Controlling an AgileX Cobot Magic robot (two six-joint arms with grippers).
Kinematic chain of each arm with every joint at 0, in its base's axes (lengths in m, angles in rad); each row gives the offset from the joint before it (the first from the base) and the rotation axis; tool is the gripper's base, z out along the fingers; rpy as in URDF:
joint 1: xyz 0 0 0.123 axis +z
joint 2: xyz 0 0 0 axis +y
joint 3: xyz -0.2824 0 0.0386 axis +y
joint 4: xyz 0.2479 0 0.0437 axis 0.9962 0 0.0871
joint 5: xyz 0 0 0 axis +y
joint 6: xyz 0.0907 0 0.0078 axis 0.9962 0 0.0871
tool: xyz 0 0 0 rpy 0 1.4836 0
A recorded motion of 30 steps. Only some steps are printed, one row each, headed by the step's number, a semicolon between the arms.
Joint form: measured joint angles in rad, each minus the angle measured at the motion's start. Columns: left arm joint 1, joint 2, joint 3, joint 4, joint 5, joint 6; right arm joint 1, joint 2, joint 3, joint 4, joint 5, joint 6.
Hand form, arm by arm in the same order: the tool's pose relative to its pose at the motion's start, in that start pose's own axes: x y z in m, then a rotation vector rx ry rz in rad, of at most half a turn. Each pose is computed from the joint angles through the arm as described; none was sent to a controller.
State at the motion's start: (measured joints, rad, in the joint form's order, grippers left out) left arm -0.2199 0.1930 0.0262 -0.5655 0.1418 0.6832; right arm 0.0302 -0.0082 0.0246 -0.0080 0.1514 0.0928
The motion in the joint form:
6: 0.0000 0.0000 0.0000 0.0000 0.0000 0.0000; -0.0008 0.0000 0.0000 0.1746 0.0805 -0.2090
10: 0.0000 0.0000 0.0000 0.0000 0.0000 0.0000; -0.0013 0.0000 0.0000 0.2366 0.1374 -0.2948
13: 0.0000 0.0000 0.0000 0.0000 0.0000 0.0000; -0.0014 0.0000 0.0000 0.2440 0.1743 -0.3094
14: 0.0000 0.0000 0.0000 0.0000 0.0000 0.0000; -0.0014 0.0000 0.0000 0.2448 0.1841 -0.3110
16: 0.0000 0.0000 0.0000 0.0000 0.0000 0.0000; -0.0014 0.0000 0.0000 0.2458 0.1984 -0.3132
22: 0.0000 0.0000 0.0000 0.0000 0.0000 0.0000; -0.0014 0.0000 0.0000 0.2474 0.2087 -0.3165
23: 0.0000 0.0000 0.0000 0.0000 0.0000 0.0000; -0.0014 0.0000 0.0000 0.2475 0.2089 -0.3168
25: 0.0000 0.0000 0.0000 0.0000 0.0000 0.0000; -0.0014 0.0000 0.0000 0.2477 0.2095 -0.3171
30: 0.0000 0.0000 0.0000 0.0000 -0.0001 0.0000; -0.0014 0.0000 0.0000 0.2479 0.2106 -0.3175
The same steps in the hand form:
6: 0.0000 0.0000 0.0000 0.0000 0.0000 0.0000; 0.0073 0.0029 -0.0004 -0.0334 0.0798 -0.0373
10: 0.0000 0.0000 0.0000 0.0000 0.0000 0.0000; 0.0123 0.0049 -0.0010 -0.0577 0.1334 -0.0630
13: 0.0000 0.0000 0.0000 0.0000 0.0000 0.0000; 0.0155 0.0056 -0.0015 -0.0668 0.1691 -0.0709
14: 0.0000 0.0000 0.0000 0.0000 0.0000 0.0000; 0.0164 0.0057 -0.0017 -0.0689 0.1787 -0.0719
16: 0.0000 0.0000 0.0000 0.0000 0.0000 0.0000; 0.0176 0.0059 -0.0019 -0.0720 0.1926 -0.0733
22: 0.0000 0.0000 0.0000 0.0000 0.0000 0.0000; 0.0185 0.0061 -0.0021 -0.0746 0.2026 -0.0752
23: 0.0000 0.0000 0.0000 0.0000 0.0000 0.0000; 0.0186 0.0061 -0.0021 -0.0747 0.2028 -0.0754
25: 0.0000 0.0000 0.0000 0.0000 0.0000 0.0000; 0.0186 0.0061 -0.0022 -0.0749 0.2033 -0.0755
30: 0.0000 0.0000 0.0000 -0.0001 -0.0001 0.0000; 0.0187 0.0062 -0.0022 -0.0752 0.2044 -0.0758

